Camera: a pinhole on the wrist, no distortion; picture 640 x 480 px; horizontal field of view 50.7 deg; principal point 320.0 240.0 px. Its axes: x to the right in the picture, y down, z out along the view. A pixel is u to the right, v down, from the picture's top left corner.
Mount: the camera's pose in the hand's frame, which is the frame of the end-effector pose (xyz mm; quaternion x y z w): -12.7 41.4 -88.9 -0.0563 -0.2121 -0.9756 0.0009
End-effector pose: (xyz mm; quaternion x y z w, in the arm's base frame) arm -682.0 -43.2 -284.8 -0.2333 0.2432 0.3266 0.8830
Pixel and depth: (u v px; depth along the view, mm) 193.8 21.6 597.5
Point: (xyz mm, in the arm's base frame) -795.5 548.4 -216.8
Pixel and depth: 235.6 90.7 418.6
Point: -764.2 337.0 -218.7
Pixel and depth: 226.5 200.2 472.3
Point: -704.6 363.6 -164.2
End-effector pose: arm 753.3 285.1 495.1 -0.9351 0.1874 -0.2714 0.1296
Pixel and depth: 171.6 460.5 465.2
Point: 1052.6 194.7 215.1
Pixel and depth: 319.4 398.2 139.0
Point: 764.5 228.6 431.8
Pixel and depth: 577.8 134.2 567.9
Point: 749.0 89.1 -43.7
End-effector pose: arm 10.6 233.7 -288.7 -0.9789 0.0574 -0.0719 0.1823
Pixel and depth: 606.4 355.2 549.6
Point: -107.9 248.6 -815.4
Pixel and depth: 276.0 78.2 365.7
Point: 67.9 45.5 -569.3
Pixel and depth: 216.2 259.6 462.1
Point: 151.5 129.5 -656.9
